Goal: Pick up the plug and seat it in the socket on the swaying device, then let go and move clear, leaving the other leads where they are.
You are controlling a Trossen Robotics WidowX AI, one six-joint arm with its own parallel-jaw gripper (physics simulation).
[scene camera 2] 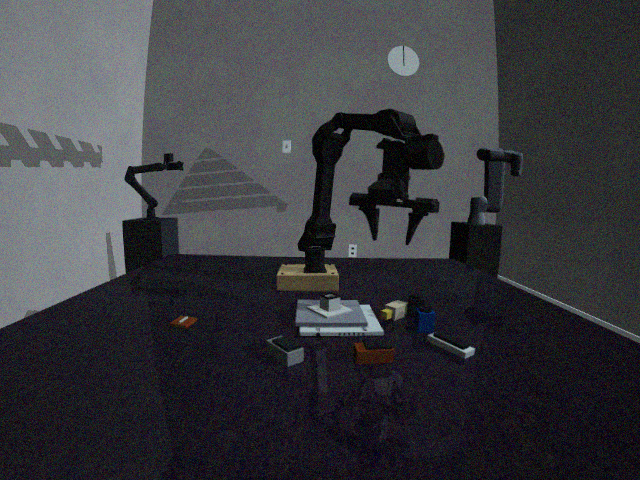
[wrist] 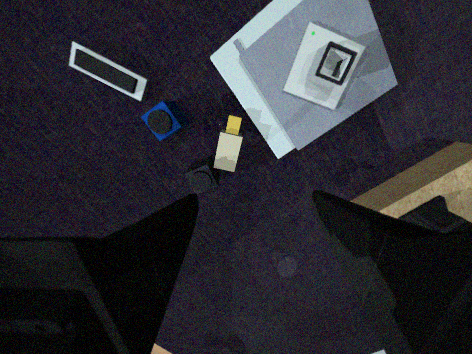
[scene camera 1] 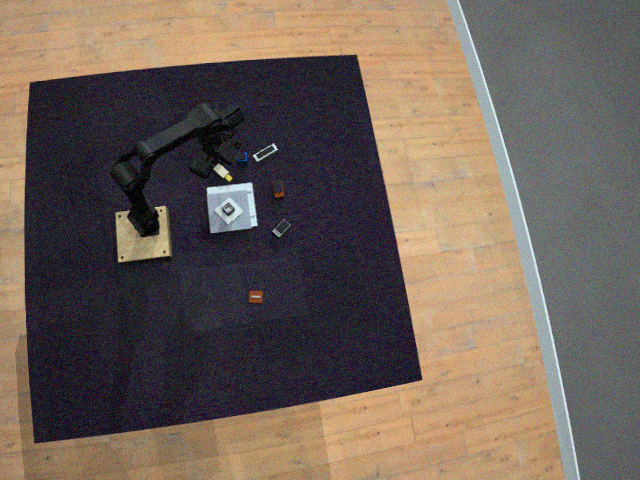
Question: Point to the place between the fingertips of my gripper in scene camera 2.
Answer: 390,242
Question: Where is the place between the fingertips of my gripper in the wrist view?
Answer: At 254,198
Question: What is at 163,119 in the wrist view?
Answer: A blue block.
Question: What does the plug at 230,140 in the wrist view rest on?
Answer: The table.
